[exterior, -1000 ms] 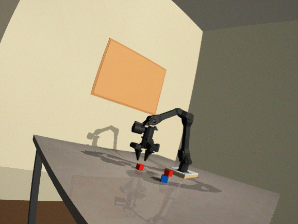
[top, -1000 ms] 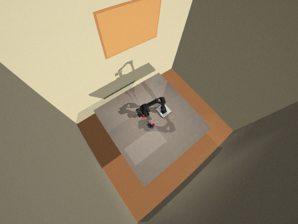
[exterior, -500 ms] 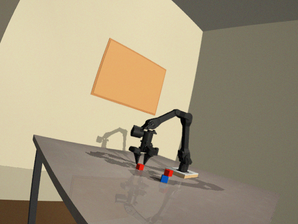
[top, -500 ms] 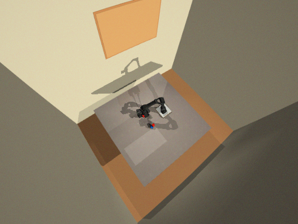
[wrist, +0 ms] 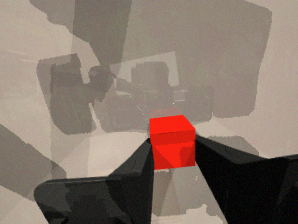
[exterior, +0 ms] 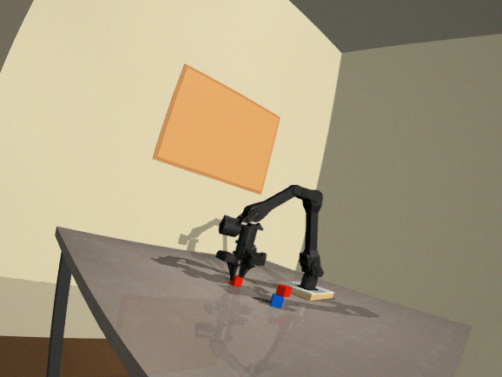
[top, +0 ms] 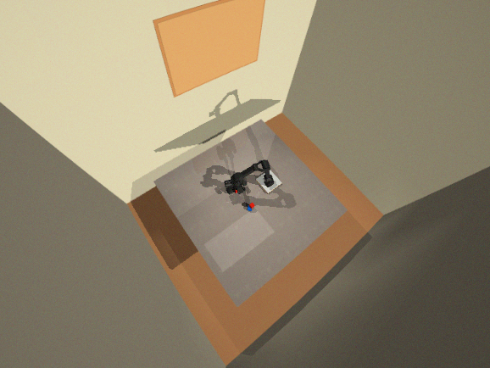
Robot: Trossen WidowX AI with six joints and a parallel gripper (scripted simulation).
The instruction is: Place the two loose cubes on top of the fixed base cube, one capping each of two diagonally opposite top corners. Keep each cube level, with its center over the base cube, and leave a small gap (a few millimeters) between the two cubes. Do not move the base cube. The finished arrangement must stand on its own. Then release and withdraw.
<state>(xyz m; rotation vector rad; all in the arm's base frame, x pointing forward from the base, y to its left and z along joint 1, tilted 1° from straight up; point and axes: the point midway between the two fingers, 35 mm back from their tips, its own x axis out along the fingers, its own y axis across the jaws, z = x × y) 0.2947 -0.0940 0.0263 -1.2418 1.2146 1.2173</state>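
Right now my gripper tip is 10 mm past the blue cube and 210 mm to the right of it.
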